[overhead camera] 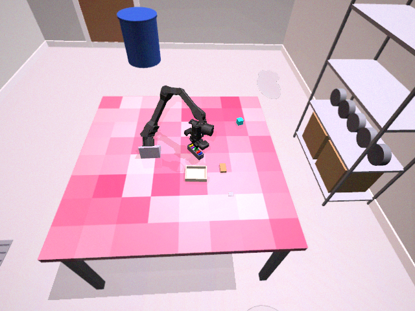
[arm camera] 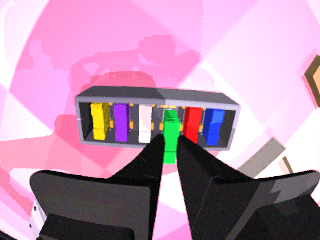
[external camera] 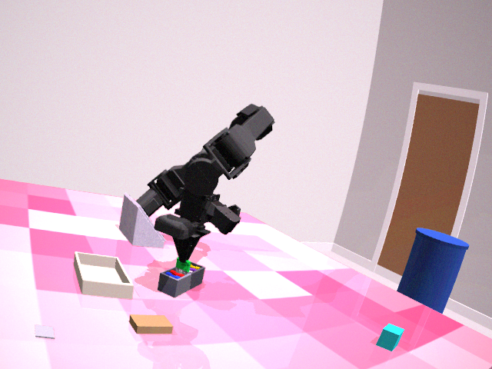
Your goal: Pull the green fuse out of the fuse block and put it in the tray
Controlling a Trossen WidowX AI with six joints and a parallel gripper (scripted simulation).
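My gripper tip is now 10 mm short of the cream tray, 170 mm to the left of it and 60 mm above it. Round my gripper tip: green fuse 10 mm below; orange block 170 mm ahead, 120 mm to the right, 50 mm below; cyan cube 320 mm ahead, 330 mm to the left, 40 mm below.
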